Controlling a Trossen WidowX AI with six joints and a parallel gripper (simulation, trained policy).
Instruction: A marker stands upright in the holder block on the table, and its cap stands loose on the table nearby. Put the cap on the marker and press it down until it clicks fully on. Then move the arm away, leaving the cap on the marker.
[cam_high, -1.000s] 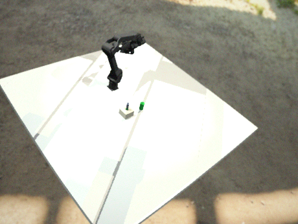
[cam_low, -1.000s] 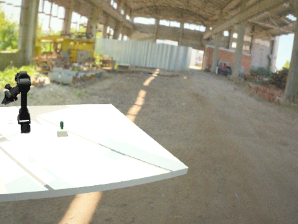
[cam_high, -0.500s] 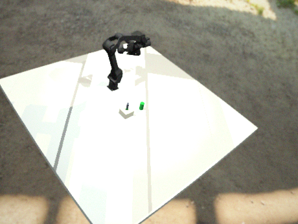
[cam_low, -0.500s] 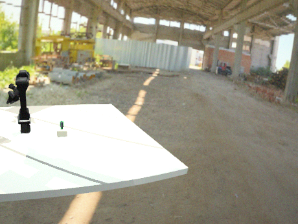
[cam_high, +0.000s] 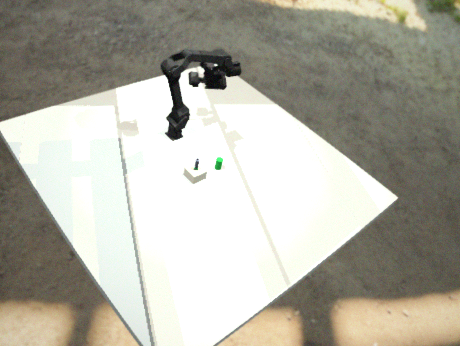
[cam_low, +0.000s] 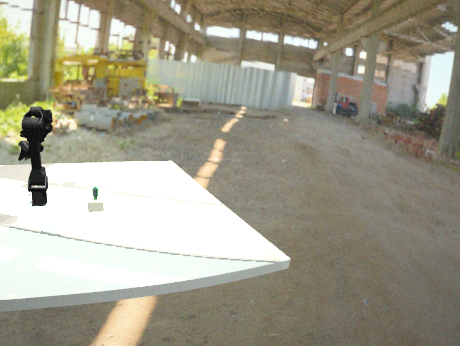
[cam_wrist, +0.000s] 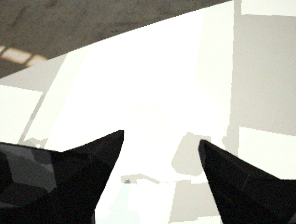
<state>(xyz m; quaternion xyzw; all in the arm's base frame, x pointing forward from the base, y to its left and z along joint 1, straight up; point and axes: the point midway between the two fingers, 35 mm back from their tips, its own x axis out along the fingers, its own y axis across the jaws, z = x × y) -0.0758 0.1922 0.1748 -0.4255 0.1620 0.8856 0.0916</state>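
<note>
The green cap is 370 mm ahead of my gripper tip, 160 mm to the right of it and 120 mm below it. From my gripper tip the other things lie so: holder block: 360 mm ahead, 280 mm to the right, 130 mm below.
</note>
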